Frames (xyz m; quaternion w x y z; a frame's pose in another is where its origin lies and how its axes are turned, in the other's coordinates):
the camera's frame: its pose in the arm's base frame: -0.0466 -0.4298 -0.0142 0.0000 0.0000 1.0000 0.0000
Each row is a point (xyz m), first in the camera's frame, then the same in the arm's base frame.
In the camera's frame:
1: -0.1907 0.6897 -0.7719
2: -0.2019 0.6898 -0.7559
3: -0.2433 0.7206 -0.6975
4: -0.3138 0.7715 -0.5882
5: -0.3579 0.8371 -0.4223
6: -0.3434 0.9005 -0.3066
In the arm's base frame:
1: 0.1441 0.2599 0.7577
2: 0.1553 0.2600 0.7417
3: 0.1967 0.2908 0.6833
4: 0.2672 0.3417 0.5740
5: 0.3113 0.4073 0.4081
6: 0.2968 0.4707 0.2924

